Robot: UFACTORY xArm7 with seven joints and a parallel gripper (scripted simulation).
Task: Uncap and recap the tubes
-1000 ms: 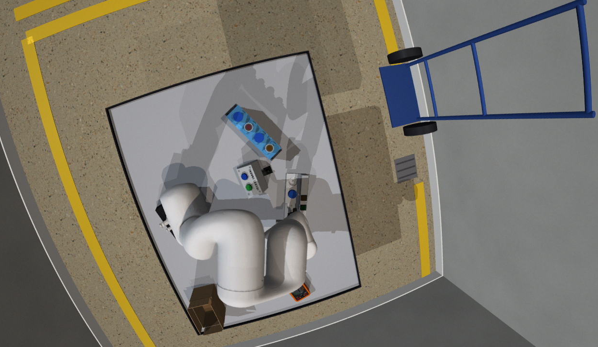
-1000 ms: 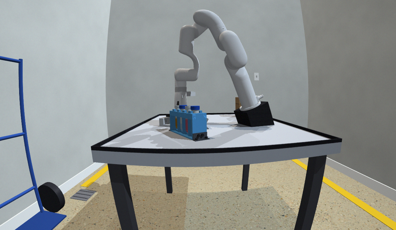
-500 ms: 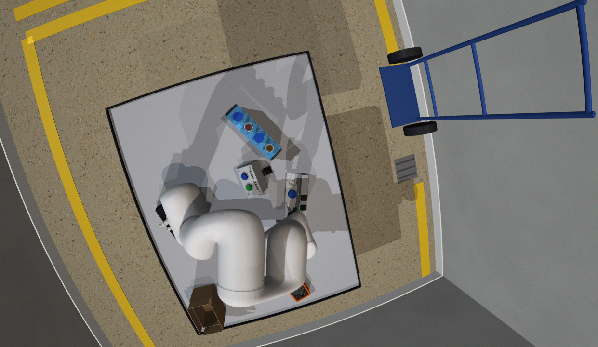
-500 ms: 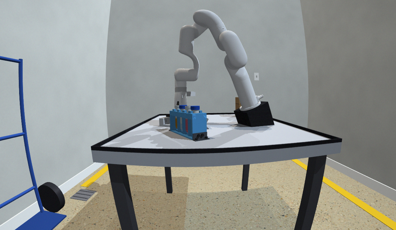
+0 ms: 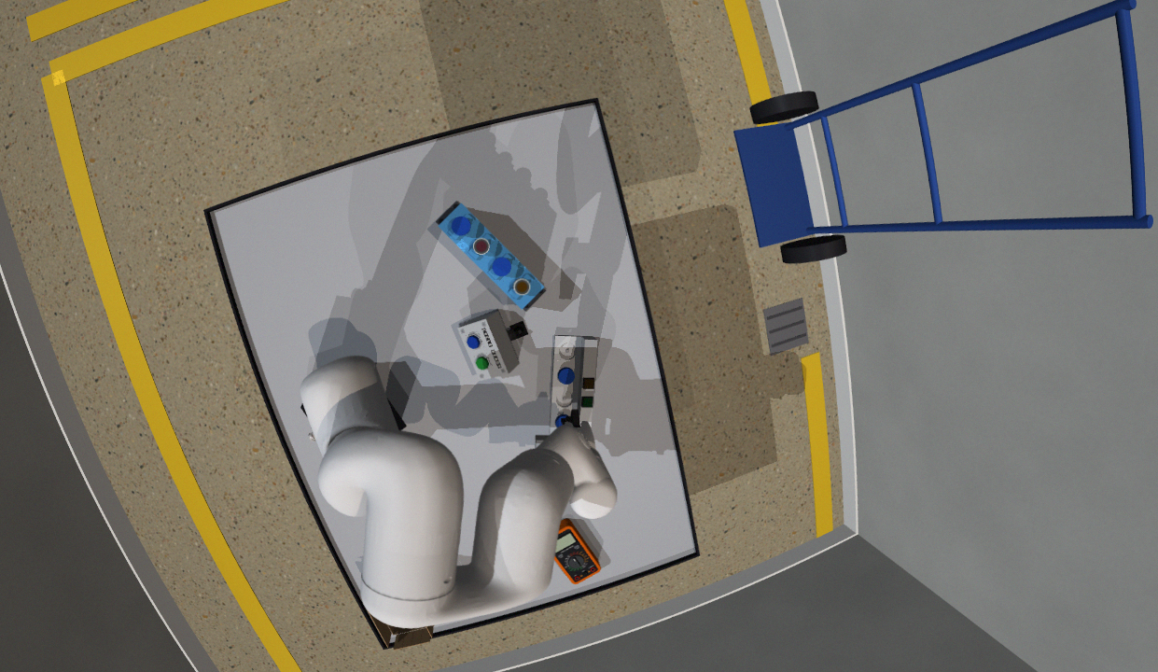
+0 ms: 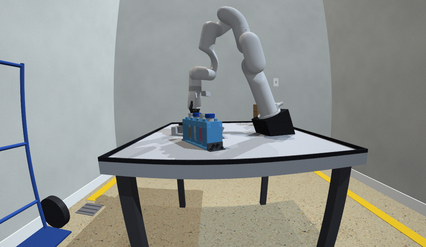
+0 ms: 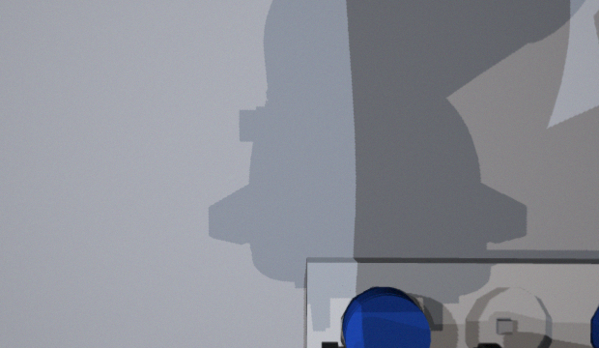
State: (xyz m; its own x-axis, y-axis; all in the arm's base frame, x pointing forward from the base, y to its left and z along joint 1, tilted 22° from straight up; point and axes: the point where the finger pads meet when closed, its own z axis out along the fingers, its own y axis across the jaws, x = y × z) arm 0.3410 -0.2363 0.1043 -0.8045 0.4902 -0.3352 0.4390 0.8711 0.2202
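The blue cycle key lies 25 cm to the left of my hand, 9 cm behind it and 1 cm below it. From my hand the other things lie so: key housing 23 cm to the left, 7 cm behind, 3 cm below; threaded tube neck 31 cm to the left, 4 cm ahead, 4 cm above; green ready key 21 cm to the left, 9 cm behind, 1 cm below.
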